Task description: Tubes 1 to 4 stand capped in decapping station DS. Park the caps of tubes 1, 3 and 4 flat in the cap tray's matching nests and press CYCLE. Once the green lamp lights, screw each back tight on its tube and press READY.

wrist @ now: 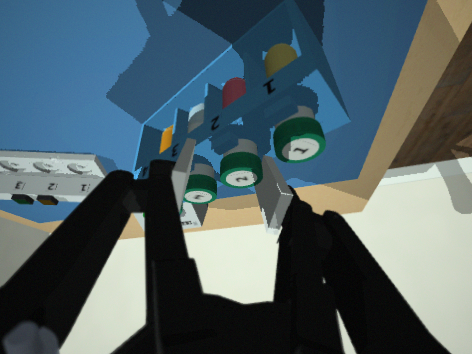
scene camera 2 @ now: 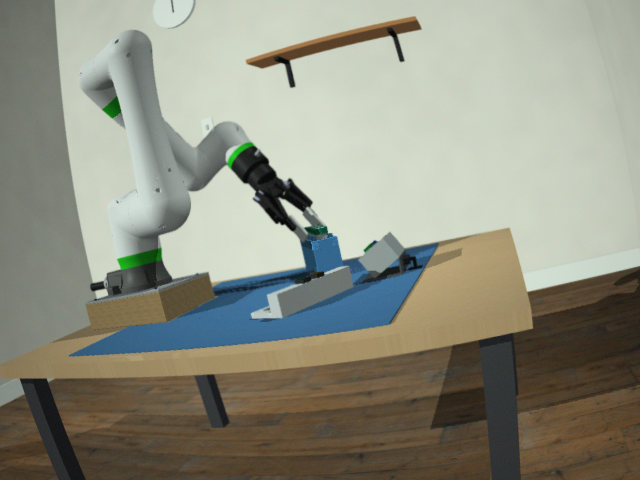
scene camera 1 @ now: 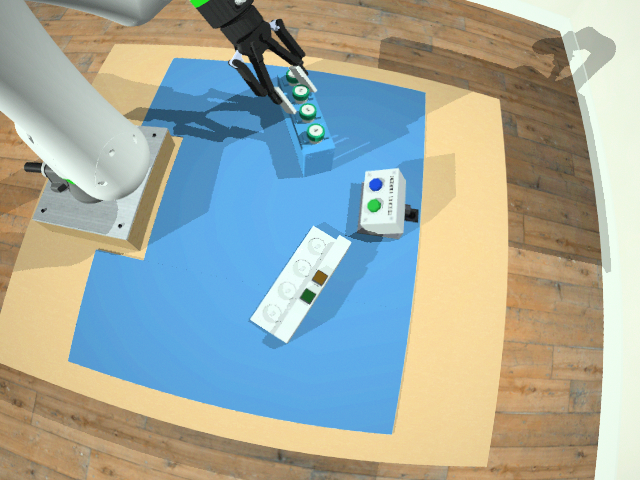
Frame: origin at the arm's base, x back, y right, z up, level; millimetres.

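Seen in the pictures: gripper, between the fingertips: (wrist: pixel 226 163) (scene camera 1: pixel 301 101); arm's base, origin of its link: (scene camera 2: pixel 146 287).
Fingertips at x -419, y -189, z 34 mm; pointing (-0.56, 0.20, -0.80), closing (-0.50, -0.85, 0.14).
Offsets run from my fingertips to a thing's top centre.
Blue decapping station DS {dz +0, dx -6, dy +10 mm} (scene camera 1: pixel 317 161) (scene camera 2: pixel 324 255) (wrist: pixel 320 95) holds the tubes with green caps on. My gripper (scene camera 1: pixel 303 101) (scene camera 2: pixel 314 232) (wrist: pixel 226 163) is shut at a slant across two neighbouring caps: one finger lies against cap 2 {dz +20, dx +4, dy -14 mm} (scene camera 1: pixel 300 93) (wrist: pixel 241 170), the other against cap 3 {dz +19, dx -17, dy +34 mm} (scene camera 1: pixel 308 111) (wrist: pixel 200 187). Both caps sit on their tubes. Cap 1 {dz +18, dx +25, dy -62 mm} (scene camera 1: pixel 291 77) (wrist: pixel 299 140) and cap 4 {dz +18, dx -38, dy +81 mm} (scene camera 1: pixel 315 132) are outside the fingers; cap 4 is largely hidden in the wrist view. The white cap tray {dz -50, dx -45, dy +349 mm} (scene camera 1: pixel 333 258) (scene camera 2: pixel 315 294) (wrist: pixel 67 187) has empty nests.
The tray's amber lamp {dz -50, dx -79, dy +343 mm} (scene camera 1: pixel 320 277) and green lamp {dz -50, dx -61, dy +379 mm} (scene camera 1: pixel 308 296) look dark. The button box {dz -19, dx -187, dy +175 mm} (scene camera 1: pixel 382 222) (scene camera 2: pixel 382 255) stands tilted beyond the tray, with a blue button {dz -29, dx -166, dy +152 mm} (scene camera 1: pixel 375 184) and a green button {dz -29, dx -165, dy +197 mm} (scene camera 1: pixel 374 205). The robot base plate (scene camera 1: pixel 85 217) is at the left.
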